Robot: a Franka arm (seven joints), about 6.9 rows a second.
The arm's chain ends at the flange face. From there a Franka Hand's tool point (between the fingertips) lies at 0.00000 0.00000 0.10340 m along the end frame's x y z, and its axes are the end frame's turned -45 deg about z.
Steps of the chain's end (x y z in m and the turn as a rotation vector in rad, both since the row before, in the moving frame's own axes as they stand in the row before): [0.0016, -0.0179, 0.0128, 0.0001, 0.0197, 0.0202]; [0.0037, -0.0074, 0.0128, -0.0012, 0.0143, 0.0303]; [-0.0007, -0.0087, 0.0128, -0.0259, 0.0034, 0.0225]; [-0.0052, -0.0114, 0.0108, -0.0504, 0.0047, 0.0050]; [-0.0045, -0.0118, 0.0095, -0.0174, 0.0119, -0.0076]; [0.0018, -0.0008, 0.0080, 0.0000, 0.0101, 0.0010]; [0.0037, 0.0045, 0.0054, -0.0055, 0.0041, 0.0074]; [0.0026, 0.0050, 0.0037, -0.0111, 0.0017, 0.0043]
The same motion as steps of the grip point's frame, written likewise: [0.0152, -0.0101, 0.0128, -0.0139, 0.0140, 0.0202]; [0.0088, -0.0015, 0.0128, -0.0110, 0.0093, 0.0303]; [0.0040, -0.0045, 0.0128, -0.0207, -0.0159, 0.0225]; [0.0010, -0.0077, 0.0107, -0.0390, -0.0323, 0.0050]; [0.0048, -0.0094, 0.0095, -0.0207, -0.0039, -0.0076]; [0.0026, 0.0014, 0.0080, -0.0071, 0.0071, 0.0010]; [-0.0007, 0.0065, 0.0054, -0.0068, -0.0010, 0.0074]; [-0.0024, 0.0063, 0.0037, -0.0091, -0.0066, 0.0043]
